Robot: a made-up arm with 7 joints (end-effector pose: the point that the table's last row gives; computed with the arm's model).
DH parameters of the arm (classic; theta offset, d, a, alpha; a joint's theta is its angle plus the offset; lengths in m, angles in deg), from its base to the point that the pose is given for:
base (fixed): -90 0.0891 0 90
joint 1: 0 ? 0.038 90
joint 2: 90 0.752 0.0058 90
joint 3: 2.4 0 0.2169 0
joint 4: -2.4 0.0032 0.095 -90
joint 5: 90 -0.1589 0.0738 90
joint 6: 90 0.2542 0.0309 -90
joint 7: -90 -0.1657 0.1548 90
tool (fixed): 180 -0.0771 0 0
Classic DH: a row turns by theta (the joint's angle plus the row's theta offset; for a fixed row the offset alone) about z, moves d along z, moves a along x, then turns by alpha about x.
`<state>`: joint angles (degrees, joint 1 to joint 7).
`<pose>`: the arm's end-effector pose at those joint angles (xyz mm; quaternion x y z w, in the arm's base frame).
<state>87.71 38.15 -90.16 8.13 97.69 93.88 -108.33</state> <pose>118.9 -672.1 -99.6 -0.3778 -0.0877 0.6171 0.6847</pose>
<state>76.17 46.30 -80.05 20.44 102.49 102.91 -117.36</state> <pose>111.9 -623.2 -182.5 -0.4857 -0.1238 0.5710 0.6502</pose>
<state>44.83 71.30 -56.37 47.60 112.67 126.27 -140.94</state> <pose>72.9 -378.9 -426.4 -0.6786 -0.2075 0.2064 0.6737</pose>
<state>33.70 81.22 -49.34 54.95 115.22 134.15 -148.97</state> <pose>77.6 -252.0 -502.9 -0.6824 -0.1944 0.0405 0.7035</pose>
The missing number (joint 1, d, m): 0.025
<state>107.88 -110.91 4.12 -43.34 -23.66 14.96 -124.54</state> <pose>-30.3 -166.3 615.5 0.5741 -0.3450 0.1842 0.7193</pose>
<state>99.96 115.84 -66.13 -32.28 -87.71 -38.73 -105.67</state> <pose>-411.2 -354.3 335.9 0.1198 0.6127 0.3046 0.7193</pose>
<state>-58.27 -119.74 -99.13 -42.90 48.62 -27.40 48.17</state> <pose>-447.8 380.8 -335.5 -0.3807 -0.3018 0.3979 0.7783</pose>
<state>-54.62 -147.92 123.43 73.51 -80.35 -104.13 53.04</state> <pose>-385.9 1234.1 -199.5 -0.2429 0.4819 -0.1271 0.8322</pose>
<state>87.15 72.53 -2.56 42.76 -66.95 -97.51 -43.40</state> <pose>-579.5 -669.2 -414.6 -0.2643 0.3182 0.0248 0.9101</pose>
